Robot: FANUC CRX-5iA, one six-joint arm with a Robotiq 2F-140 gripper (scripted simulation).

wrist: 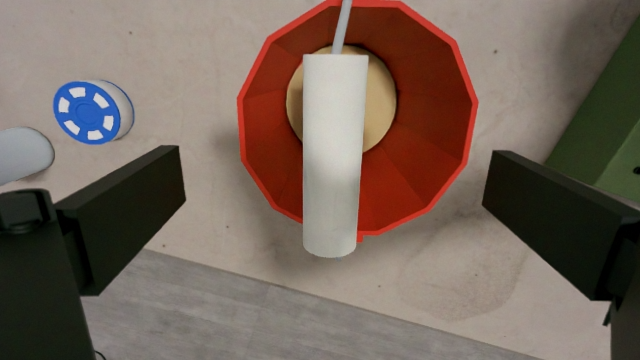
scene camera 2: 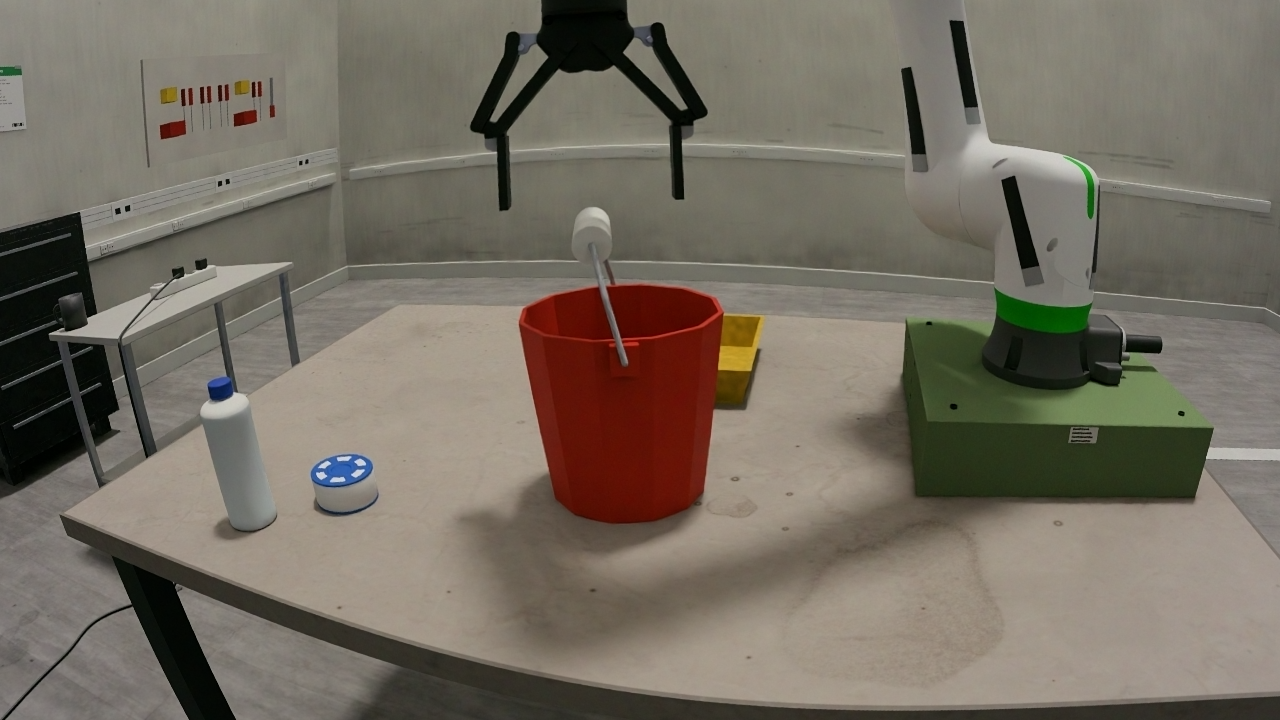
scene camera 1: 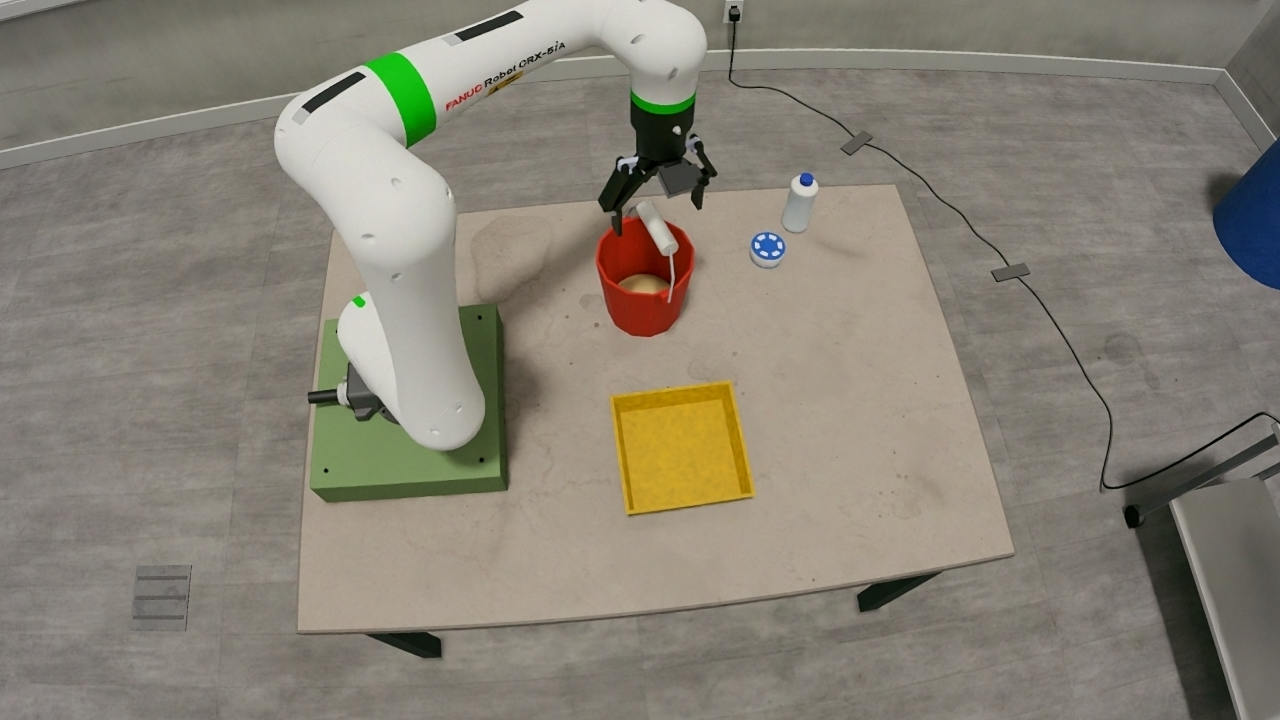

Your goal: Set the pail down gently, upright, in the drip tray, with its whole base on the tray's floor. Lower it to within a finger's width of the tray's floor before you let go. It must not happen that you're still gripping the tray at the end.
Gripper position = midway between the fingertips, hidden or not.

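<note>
A yellow drip tray [scene camera 1: 682, 446] [scene camera 2: 740, 333] is here in the scene, though in the wrist view the tray is out of frame. I also see a red pail [scene camera 2: 631, 449] [wrist: 421, 107] [scene camera 1: 633, 261]. Then there is a blue-and-white round puck [scene camera 2: 343, 484] [wrist: 94, 112] [scene camera 1: 767, 249], which I can see as well. And here is my gripper [scene camera 2: 591, 202].
</note>
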